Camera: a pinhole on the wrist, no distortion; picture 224 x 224 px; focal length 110.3 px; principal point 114.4 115.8 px. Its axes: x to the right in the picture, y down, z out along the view. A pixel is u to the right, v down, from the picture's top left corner.
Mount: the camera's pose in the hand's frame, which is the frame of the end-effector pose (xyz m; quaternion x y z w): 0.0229 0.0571 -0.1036 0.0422 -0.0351 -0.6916 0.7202
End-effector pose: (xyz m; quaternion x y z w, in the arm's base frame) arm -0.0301 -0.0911 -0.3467 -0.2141 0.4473 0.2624 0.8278
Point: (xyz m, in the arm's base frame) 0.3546 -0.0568 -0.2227
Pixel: 189 140
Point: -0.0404 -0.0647 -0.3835
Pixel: 145 139
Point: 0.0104 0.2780 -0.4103
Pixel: 37 184
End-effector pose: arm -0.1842 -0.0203 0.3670 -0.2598 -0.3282 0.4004 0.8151
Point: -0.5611 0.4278 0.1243
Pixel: outside the picture
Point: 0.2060 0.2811 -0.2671
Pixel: behind the camera
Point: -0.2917 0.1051 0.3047
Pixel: 41 138
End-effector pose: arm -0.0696 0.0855 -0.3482 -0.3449 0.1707 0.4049 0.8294
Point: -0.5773 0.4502 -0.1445
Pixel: 24 79
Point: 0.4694 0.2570 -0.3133
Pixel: outside the picture
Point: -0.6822 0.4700 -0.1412
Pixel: 9 70
